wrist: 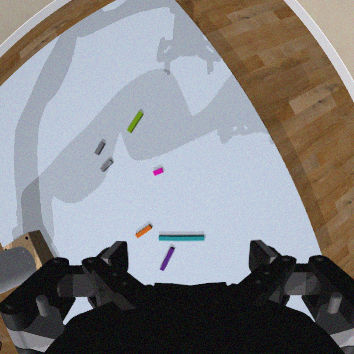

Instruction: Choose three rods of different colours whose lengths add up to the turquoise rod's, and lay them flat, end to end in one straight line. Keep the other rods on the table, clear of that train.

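Places are measured from the arm's base along level axes (x right, y ahead, z up), in metres.
Pixels of known places: gripper, fingertip midpoint: (188, 255); arm's base, link origin: (23, 262).
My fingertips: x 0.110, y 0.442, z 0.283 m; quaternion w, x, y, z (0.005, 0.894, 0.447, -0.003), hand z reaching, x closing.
Note:
For each thing: its middle in the pictures, then the offset to it from my fingertips. Level surfaces: height alone.
- turquoise rod, body centre: (181, 237) dx +0.064, dy -0.067, dz -0.335 m
- purple rod, body centre: (166, 258) dx +0.085, dy -0.124, dz -0.335 m
- orange rod, body centre: (143, 230) dx +0.003, dy -0.125, dz -0.335 m
- short magenta rod, body centre: (157, 171) dx -0.080, dy -0.019, dz -0.335 m
- lime green rod, body centre: (134, 121) dx -0.198, dy +0.006, dz -0.335 m
- pale table top, surface height: dz -0.340 m
My gripper (188, 255) is open and empty, high above the table, its fingers at the bottom of the wrist view. The turquoise rod (181, 237) is the longest and lies level in the view, between the fingertips' columns. A purple rod (167, 258) lies slanted just below it, apart from it. An orange rod (144, 231) lies to its left. A short magenta rod (158, 171) lies farther up. A lime green rod (135, 121) lies slanted in the upper part. Two grey rods (100, 147) (107, 165) lie left of the magenta one. All these rods lie apart from one another.
The pale table top (230, 190) carries broad shadows of the arm. Its right edge borders the wooden floor (315, 120). A grey cylindrical part on a wooden-looking block (38, 245) shows at the lower left.

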